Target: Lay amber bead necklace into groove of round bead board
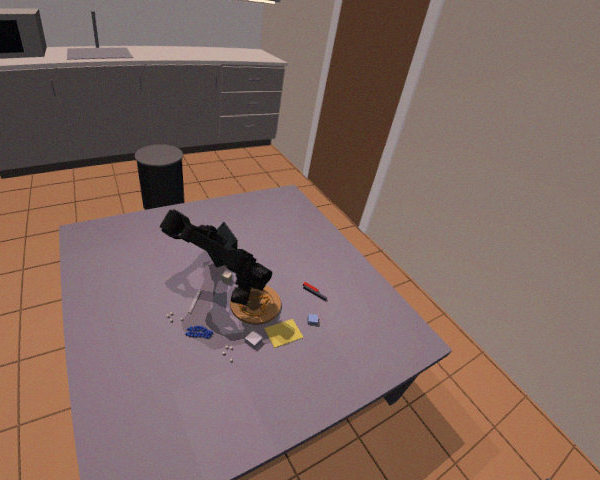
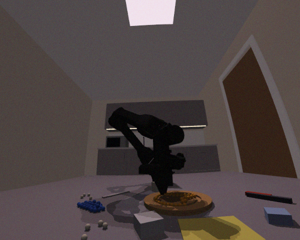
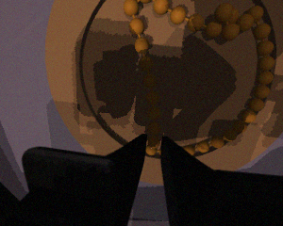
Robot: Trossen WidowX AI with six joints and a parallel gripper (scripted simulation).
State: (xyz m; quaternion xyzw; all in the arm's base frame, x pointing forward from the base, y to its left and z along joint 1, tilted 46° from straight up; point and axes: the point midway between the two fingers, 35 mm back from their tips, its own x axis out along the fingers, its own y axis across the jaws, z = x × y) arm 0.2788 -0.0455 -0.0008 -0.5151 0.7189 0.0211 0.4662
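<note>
My gripper tip is now 40 mm short of the round wooden bead board, 30 mm to the right of it and 10 mm above it. The rest, counted from my gripper tip: grey block: 190 mm ahead, 60 mm to the right; then yellow pad: 210 mm ahead, 60 mm to the left, 10 mm below; then thin rod: 170 mm to the right, 80 mm behind, 10 mm below.
</note>
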